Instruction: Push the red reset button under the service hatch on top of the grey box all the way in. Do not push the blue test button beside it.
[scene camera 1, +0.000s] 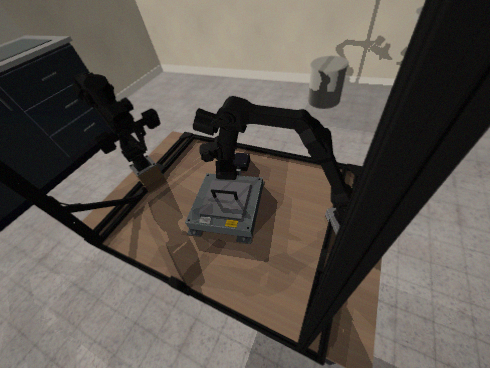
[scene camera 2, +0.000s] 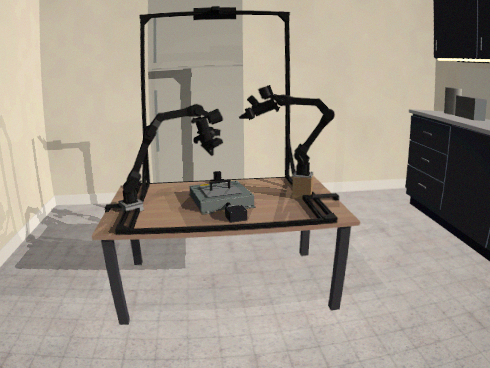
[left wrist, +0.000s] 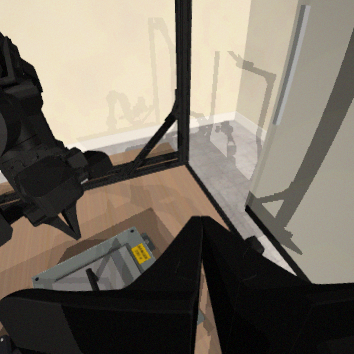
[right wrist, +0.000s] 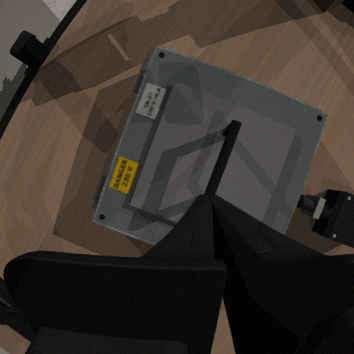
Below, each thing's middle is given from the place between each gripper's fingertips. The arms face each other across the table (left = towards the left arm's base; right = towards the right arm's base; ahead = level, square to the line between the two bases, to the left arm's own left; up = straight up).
The grey box (scene camera 1: 243, 228) lies 380 mm below my left hand, 180 mm ahead of it and 130 mm to the right of it.
I see the grey box 8 cm ahead of my right hand, 3 cm to the left of it and 21 cm below it.
